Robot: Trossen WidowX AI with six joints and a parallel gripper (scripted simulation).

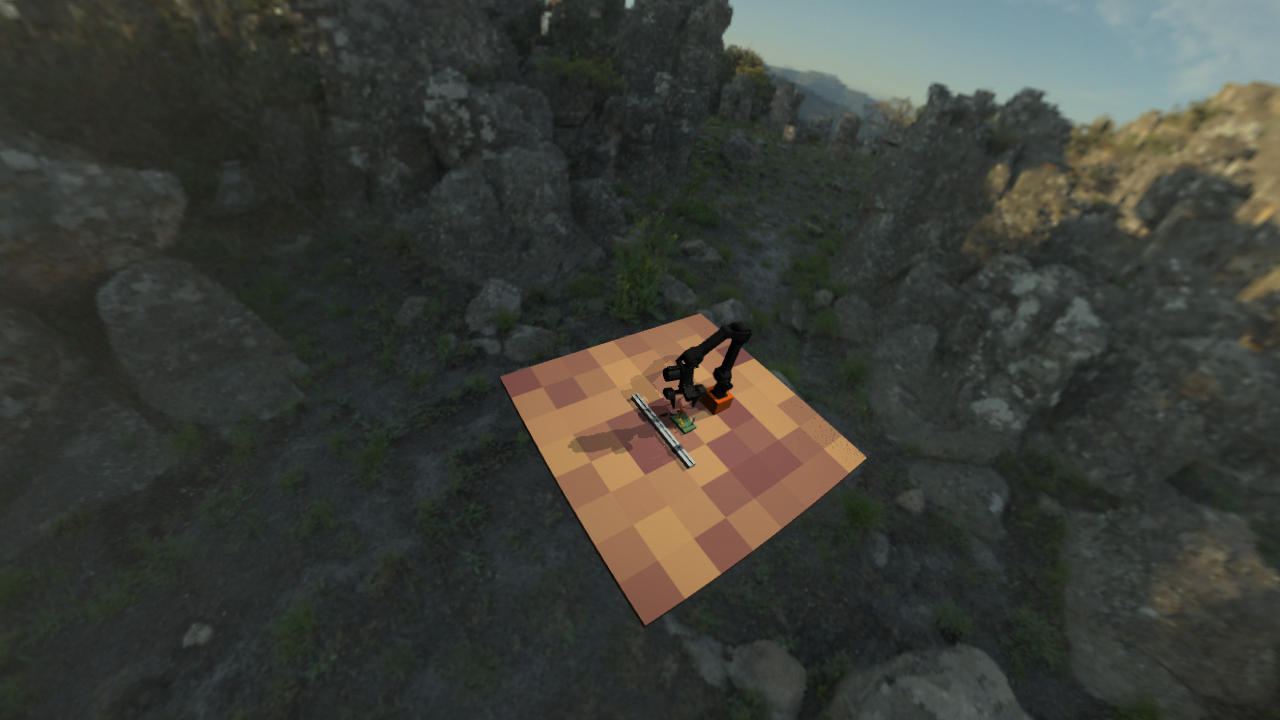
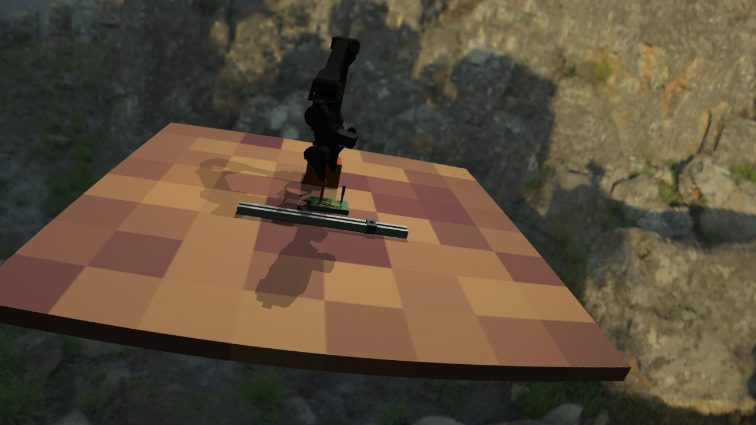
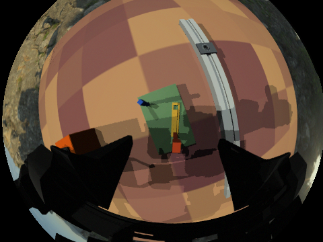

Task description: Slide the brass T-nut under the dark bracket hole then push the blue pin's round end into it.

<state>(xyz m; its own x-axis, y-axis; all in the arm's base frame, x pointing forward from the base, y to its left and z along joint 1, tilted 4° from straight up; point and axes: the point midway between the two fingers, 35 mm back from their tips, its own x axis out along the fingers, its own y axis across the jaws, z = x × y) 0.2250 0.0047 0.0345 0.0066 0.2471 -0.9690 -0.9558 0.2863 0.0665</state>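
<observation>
My gripper tip is now 50 mm above the brass T-nut, 10 mm to the right of it and 10 mm short of it. Round my gripper tip: green tray (90 mm below, 30 mm to the left, 20 mm behind); blue pin (70 mm below, 50 mm to the left, 30 mm behind).
</observation>
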